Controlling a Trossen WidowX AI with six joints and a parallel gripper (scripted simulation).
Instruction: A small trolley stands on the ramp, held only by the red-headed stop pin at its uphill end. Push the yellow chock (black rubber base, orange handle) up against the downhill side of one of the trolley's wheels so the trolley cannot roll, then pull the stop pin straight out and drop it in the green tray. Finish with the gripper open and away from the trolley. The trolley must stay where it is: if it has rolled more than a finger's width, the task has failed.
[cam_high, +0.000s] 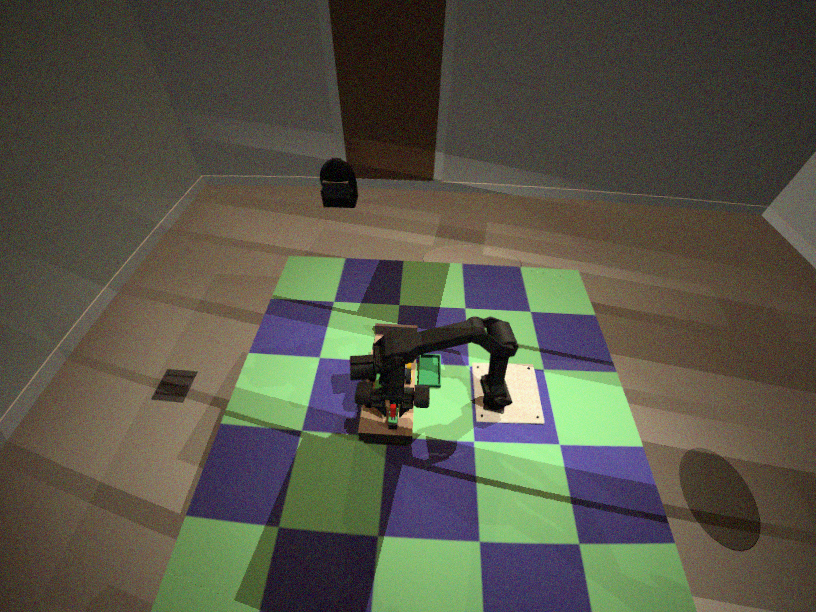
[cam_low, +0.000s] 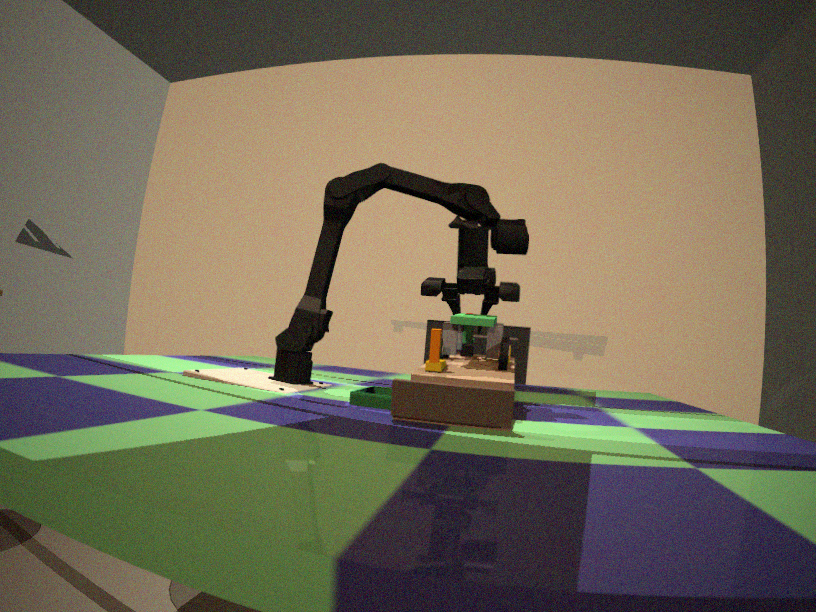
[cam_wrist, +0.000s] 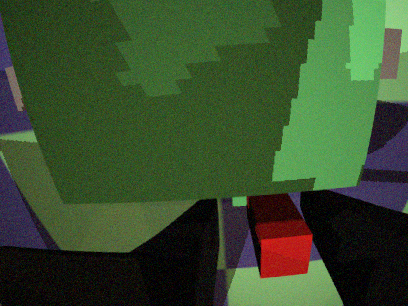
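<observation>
My gripper tip is 1 cm short of the yellow chock, 20 cm to the left of it and 5 cm above it. Round my gripper tip: green tray 6 cm behind, 23 cm to the right, 14 cm below; then red-headed stop pin right at my gripper tip; then trolley 4 cm ahead, 9 cm to the right, 2 cm below.
</observation>
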